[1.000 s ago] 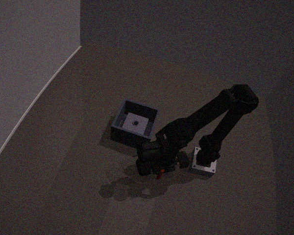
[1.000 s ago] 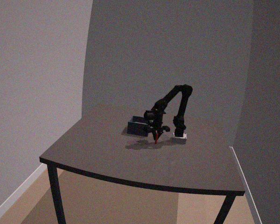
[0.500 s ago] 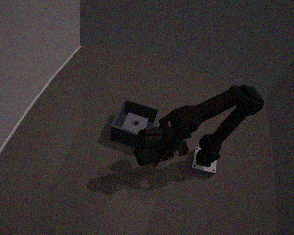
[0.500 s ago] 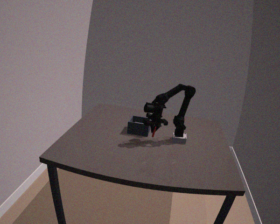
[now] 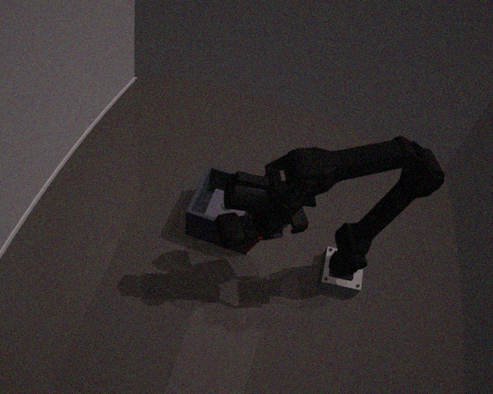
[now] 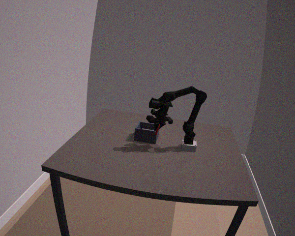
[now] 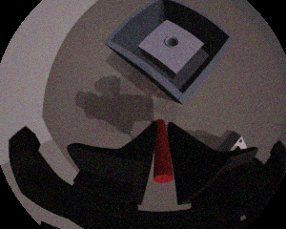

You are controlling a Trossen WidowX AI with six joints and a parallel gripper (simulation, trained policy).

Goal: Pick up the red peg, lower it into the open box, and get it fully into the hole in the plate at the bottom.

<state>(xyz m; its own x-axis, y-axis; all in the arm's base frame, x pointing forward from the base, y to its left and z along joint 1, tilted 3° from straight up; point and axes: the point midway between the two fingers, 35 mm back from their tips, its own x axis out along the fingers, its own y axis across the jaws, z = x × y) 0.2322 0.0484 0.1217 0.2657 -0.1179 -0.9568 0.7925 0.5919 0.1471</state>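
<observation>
Right now my gripper tip is 120 mm to the left of the pale plate, 70 mm short of it and 70 mm above it. Also, from my gripper tip: box (120 mm to the right, 90 mm below, 70 mm ahead); then red peg (10 mm to the left, 10 mm behind, 10 mm above).
</observation>
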